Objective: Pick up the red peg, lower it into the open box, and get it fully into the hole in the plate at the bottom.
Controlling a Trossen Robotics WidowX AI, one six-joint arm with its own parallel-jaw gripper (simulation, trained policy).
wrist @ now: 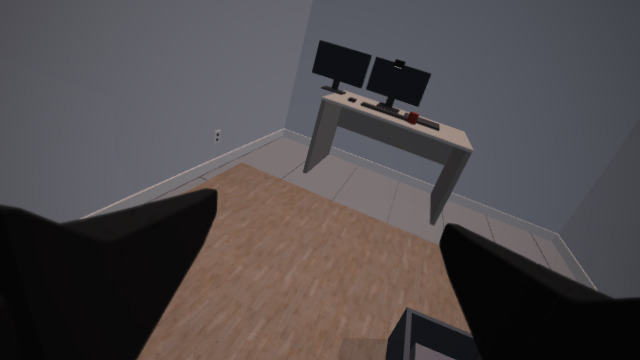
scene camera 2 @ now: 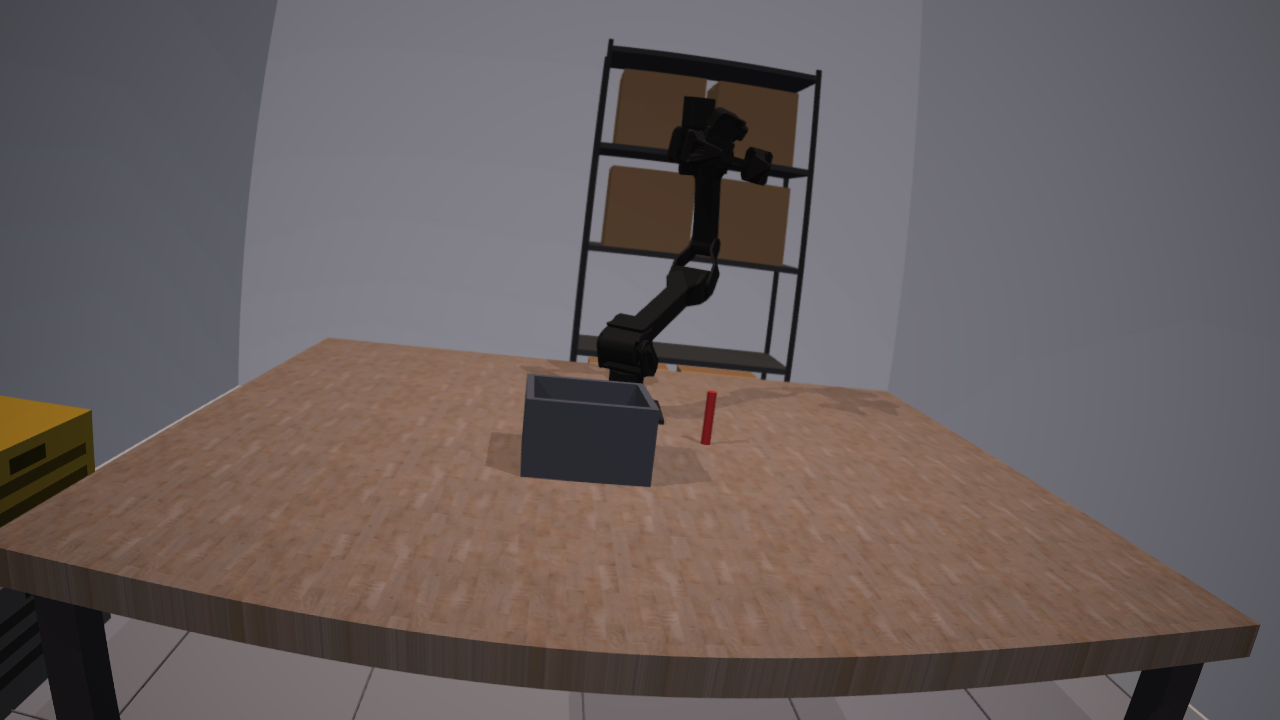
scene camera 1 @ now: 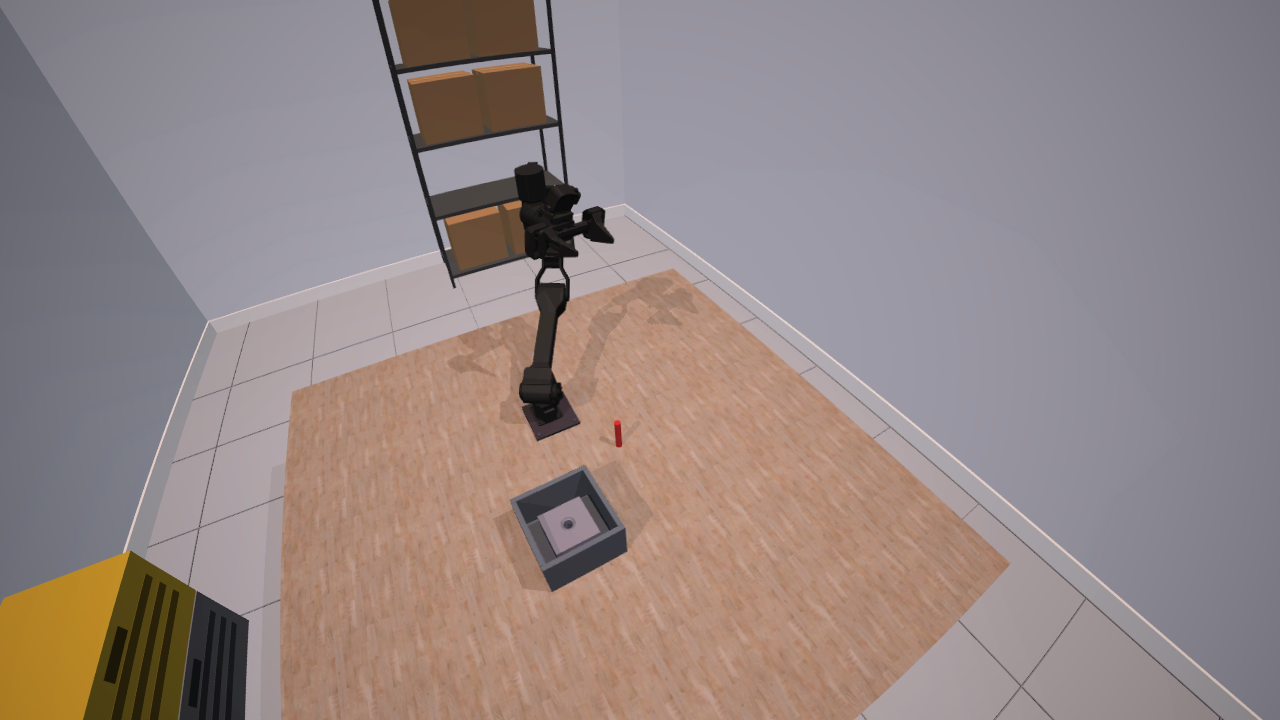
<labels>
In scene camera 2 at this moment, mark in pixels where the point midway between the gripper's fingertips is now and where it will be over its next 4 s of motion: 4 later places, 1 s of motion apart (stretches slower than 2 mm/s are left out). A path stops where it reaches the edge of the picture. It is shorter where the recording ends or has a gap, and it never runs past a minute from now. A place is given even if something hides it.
My gripper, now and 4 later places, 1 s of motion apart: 745, 160; 692, 232; 700, 359; 707, 433; 689, 385
</labels>
